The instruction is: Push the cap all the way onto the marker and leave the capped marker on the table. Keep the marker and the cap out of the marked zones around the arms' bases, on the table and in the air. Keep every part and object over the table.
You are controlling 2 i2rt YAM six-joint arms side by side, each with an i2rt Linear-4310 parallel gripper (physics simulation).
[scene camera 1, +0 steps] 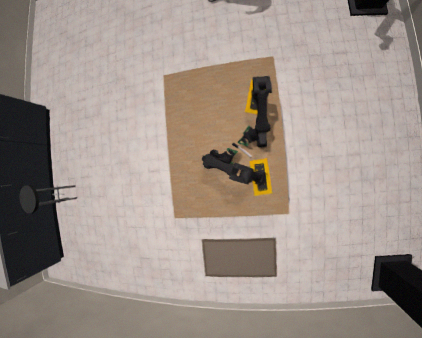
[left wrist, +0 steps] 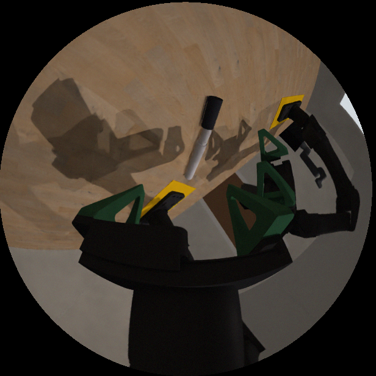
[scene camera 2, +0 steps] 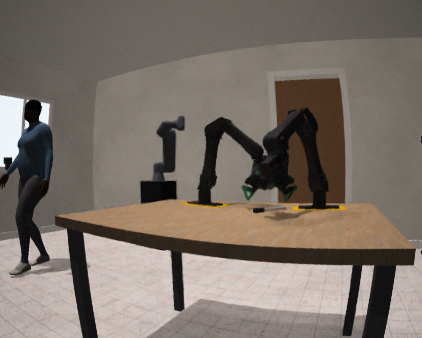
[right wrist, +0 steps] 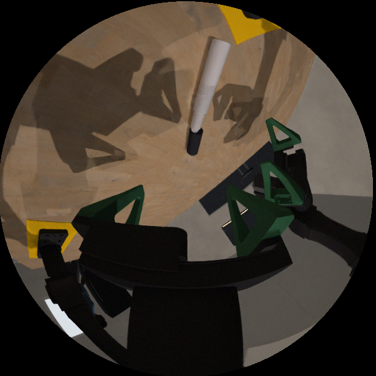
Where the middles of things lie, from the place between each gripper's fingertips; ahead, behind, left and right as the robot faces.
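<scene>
My left gripper, compared with the white marker point(right wrist: 218, 50), is 40 mm to the left of the marker, 70 mm past it and 70 mm above it.
The white marker is 60 mm below my right hand, 90 mm to the left of it and 20 mm behind it.
</scene>
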